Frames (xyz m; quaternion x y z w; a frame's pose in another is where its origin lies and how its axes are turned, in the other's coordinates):
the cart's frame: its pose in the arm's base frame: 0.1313 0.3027 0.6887 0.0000 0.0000 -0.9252 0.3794
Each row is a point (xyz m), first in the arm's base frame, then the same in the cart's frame.
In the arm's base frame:
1: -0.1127 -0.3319 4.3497
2: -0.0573 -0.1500 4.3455
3: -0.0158 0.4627 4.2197
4: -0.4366 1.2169 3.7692
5: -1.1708 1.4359 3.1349
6: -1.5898 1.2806 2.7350
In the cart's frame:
1: 0.6193 0.2806 3.6610
2: 0.4521 0.1900 3.6568
3: -0.0076 -0.2172 3.5310
4: -0.2374 -1.0497 3.0805
5: 0.1316 -1.7211 2.4462
6: 0.5390 -1.9047 2.0463

